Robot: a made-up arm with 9 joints.
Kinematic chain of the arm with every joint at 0, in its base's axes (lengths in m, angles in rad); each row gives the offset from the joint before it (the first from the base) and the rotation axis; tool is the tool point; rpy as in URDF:
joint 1: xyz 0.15 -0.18 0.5 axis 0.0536 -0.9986 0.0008
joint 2: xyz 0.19 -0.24 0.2 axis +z
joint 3: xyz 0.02 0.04 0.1 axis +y
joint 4: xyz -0.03 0 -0.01 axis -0.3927 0.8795 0.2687
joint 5: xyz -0.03 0.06 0 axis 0.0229 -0.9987 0.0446
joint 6: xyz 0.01 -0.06 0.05 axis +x
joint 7: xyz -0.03 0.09 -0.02 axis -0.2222 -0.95 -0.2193
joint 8: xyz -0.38 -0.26 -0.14 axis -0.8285 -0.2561 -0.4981
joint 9: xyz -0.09 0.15 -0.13 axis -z
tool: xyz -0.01 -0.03 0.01 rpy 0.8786 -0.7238 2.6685
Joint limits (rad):
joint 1: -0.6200..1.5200
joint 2: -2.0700..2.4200
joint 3: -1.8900..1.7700
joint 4: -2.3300..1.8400
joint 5: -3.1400..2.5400
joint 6: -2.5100..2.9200
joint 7: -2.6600..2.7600
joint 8: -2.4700..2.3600
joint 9: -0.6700..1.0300
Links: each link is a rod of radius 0.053 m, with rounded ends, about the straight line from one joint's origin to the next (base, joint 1, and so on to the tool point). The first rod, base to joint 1, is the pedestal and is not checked.
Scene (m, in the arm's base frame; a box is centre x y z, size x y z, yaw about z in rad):
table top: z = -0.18
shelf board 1: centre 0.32 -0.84 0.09 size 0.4 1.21 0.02 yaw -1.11
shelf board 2: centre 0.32 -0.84 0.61 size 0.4 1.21 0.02 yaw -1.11
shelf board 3: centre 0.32 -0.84 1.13 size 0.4 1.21 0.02 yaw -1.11
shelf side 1: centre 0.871 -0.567 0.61 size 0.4 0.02 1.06 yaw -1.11
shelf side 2: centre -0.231 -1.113 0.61 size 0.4 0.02 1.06 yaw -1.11
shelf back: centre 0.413 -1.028 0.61 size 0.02 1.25 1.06 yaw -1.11
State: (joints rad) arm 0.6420 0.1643 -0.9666 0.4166 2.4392 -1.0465 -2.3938 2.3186 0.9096
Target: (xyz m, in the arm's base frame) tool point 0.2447 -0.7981 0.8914
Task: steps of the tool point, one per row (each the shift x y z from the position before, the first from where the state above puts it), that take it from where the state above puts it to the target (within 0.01 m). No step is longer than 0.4 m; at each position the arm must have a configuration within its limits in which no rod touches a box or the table.
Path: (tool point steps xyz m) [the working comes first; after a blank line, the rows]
Joints at the target: -0.6200 -0.4817 -1.0337 0.8172 2.2549 0.0139 -2.6600 2.0514 0.6561
Straight joint move there: touches shelf board 2.

1: -0.3626 -0.0676 -0.0678
2: -0.2838 0.0283 0.2156
3: -0.0238 0.0606 0.3473
4: 0.1292 -0.0769 -0.0182
5: 0.1449 -0.0553 0.0054
6: 0.1568 -0.0170 0.0184

